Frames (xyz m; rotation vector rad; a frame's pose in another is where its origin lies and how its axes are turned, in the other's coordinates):
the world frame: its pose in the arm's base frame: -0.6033 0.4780 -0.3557 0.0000 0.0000 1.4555
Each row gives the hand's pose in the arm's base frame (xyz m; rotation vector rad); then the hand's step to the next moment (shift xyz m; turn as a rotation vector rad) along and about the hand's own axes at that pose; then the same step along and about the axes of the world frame.
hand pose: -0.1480 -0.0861 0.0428 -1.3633 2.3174 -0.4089
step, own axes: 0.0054 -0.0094 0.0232 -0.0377 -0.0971 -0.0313
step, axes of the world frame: -0.0082 -0.0173 -0.0170 -0.0033 -0.0751 0.0787
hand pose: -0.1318 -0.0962 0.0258 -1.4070 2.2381 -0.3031
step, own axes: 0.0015 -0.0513 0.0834 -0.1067 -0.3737 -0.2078
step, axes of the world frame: -0.0095 -0.0834 -0.0505 -0.0587 -0.2361 0.3674
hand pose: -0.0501 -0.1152 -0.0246 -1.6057 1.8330 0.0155
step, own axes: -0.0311 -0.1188 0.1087 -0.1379 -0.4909 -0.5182
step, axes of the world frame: 0.0641 -0.1499 -0.0177 -0.1987 -0.2058 0.6683
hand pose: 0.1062 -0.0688 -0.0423 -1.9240 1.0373 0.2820
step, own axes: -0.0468 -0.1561 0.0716 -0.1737 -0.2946 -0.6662
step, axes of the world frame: 0.1315 -0.0890 0.0805 -0.3664 -0.0231 0.6527
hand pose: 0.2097 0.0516 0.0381 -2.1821 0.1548 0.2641
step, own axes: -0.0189 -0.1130 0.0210 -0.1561 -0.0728 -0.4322
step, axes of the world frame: 0.0830 0.0073 0.0814 -0.3134 0.0433 0.3412
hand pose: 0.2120 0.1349 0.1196 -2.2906 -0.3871 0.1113
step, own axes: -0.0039 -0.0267 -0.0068 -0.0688 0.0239 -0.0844
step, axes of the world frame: 0.0100 0.0100 0.0240 -0.1003 0.0313 0.0372
